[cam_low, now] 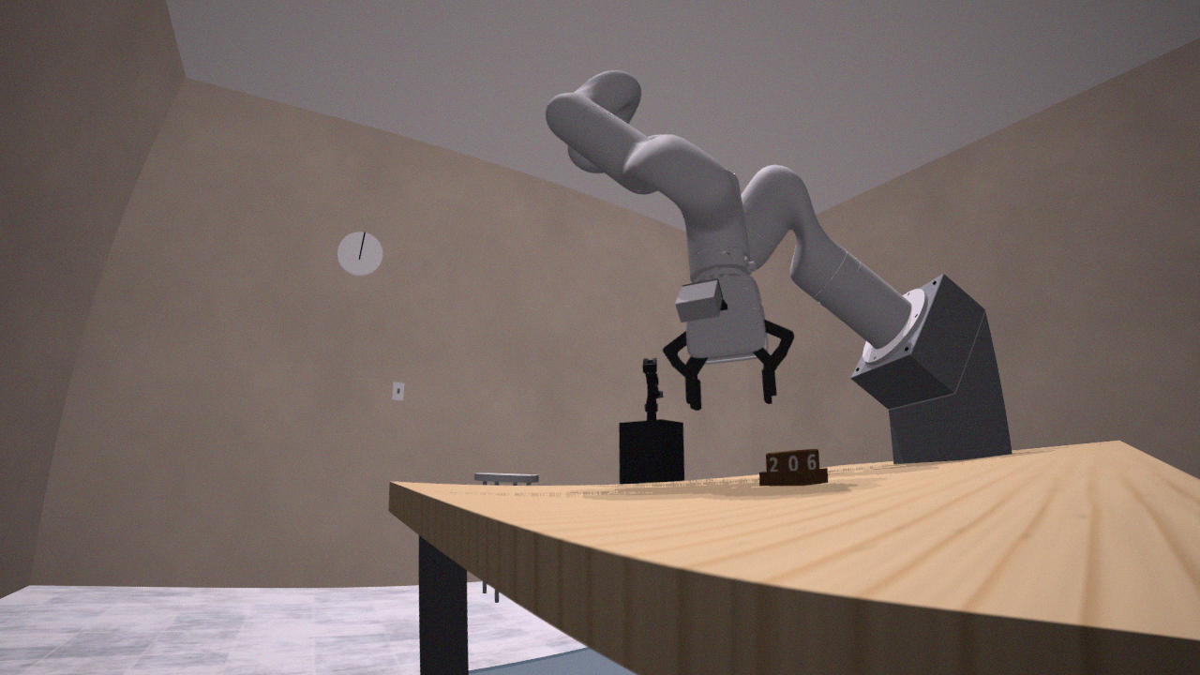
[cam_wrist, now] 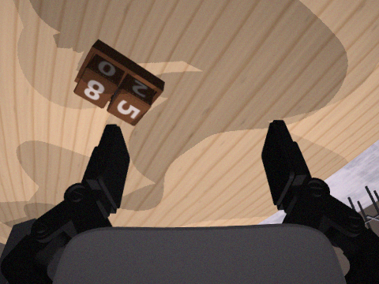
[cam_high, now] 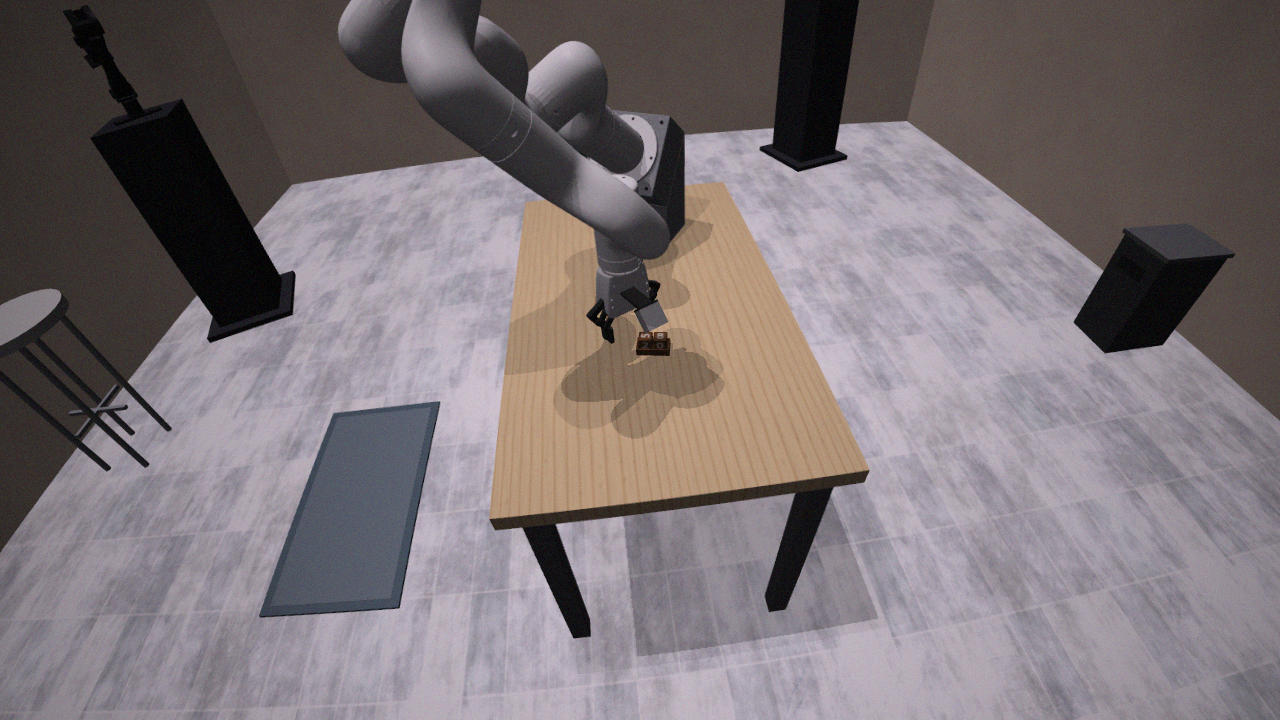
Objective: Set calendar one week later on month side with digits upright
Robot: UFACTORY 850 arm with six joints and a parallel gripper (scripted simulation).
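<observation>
My gripper is now 10 cm above the dark brown tray, 7 cm to the right of it and 2 cm past it.
</observation>
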